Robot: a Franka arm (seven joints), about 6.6 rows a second.
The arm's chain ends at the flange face. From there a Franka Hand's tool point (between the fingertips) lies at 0.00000 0.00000 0.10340 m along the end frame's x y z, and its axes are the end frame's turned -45 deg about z.
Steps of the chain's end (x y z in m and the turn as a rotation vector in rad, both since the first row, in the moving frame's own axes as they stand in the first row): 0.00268 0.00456 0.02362 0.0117 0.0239 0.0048; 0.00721 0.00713 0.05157 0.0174 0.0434 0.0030; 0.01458 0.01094 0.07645 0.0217 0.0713 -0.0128; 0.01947 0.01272 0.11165 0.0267 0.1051 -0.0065; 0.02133 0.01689 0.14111 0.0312 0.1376 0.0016; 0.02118 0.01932 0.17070 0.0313 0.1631 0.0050; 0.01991 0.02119 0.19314 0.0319 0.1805 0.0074; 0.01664 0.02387 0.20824 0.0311 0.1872 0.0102
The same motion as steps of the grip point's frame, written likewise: 0.00127 0.00602 0.02358 -0.0086 0.0252 0.0048; 0.00450 0.01205 0.05146 -0.0184 0.0430 0.0030; 0.00939 0.02162 0.07616 -0.0351 0.0658 -0.0128; 0.01441 0.02845 0.11104 -0.0554 0.0932 -0.0065; 0.01543 0.03479 0.14008 -0.0752 0.1194 0.0016; 0.01544 0.03827 0.16928 -0.0932 0.1375 0.0050; 0.01450 0.03992 0.19141 -0.1051 0.1502 0.0074; 0.01069 0.04007 0.20638 -0.1104 0.1544 0.0102
